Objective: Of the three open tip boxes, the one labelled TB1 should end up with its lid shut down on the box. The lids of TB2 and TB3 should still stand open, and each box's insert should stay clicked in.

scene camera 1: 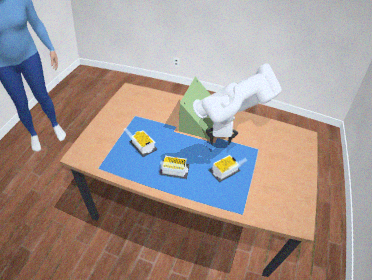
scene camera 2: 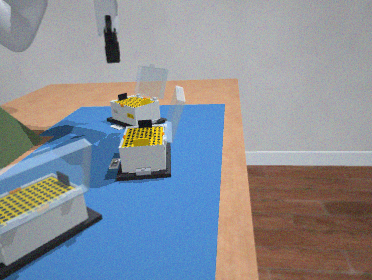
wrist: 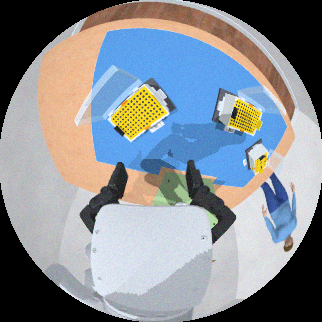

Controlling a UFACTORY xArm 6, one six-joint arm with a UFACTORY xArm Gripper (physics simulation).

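Pixels of known places: gripper, fingertip midpoint: [scene camera 1: 220, 142] [scene camera 2: 114, 60] [wrist: 154, 168]; arm's base, origin of the base link: [scene camera 1: 199, 109].
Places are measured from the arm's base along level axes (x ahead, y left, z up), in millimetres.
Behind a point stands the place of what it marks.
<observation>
TB1 [scene camera 1: 225, 168] @[x 344, y 274, z -69 mm] [scene camera 2: 136, 111] [wrist: 140, 112] @[x 321, y 260, z -68 mm] is the right box in scene camera 1, the far one in scene camera 2. Its clear lid [scene camera 1: 242, 162] @[x 342, y 355, z 15 mm] [scene camera 2: 151, 81] @[x 353, y 331, z -23 mm] [wrist: 102, 95] @[x 359, y 330, z -17 mm] stands open; its yellow insert sits in the box. TB2 [scene camera 1: 174, 167] @[x 497, y 33, z -3 mm] [scene camera 2: 143, 155] @[x 433, y -55, z -85 mm] [wrist: 244, 116], in the middle, has its lid [scene camera 2: 177, 112] @[x 502, y -40, z -4 mm] open. TB3 [scene camera 1: 143, 142] @[x 343, y -226, z -69 mm] [scene camera 2: 47, 215] [wrist: 259, 157] @[x 340, y -188, z -63 mm] has its lid [scene camera 1: 128, 133] @[x 387, y -295, z 17 mm] [scene camera 2: 60, 162] @[x 402, y -273, z 7 mm] open. The label cards are unreadable. My gripper [scene camera 1: 222, 142] @[x 294, y 211, z 59 mm] [scene camera 2: 113, 61] @[x 294, y 211, z 59 mm] [wrist: 154, 168] @[x 294, y 211, z 59 mm] is open and empty, above the mat's back edge, behind TB1 and apart from it.
A green panel [scene camera 1: 192, 112] @[x 79, y -22, z 27 mm] [scene camera 2: 15, 142] @[x 105, y 23, z -93 mm] [wrist: 170, 190] @[x 34, y 84, z -84 mm] stands by the arm's base behind the mat. The blue mat [scene camera 1: 200, 190] @[x 497, y 185, z -126 mm] [scene camera 2: 190, 210] @[x 538, y -169, z -126 mm] [wrist: 175, 60] @[x 472, y 223, z -126 mm] lies on the wooden table [scene camera 1: 285, 175] @[x 210, y 633, z -129 mm] [scene camera 2: 230, 200] @[x 600, y -131, z -129 mm]. A person [scene camera 1: 17, 35] [wrist: 281, 215] stands beyond the table's left end.
</observation>
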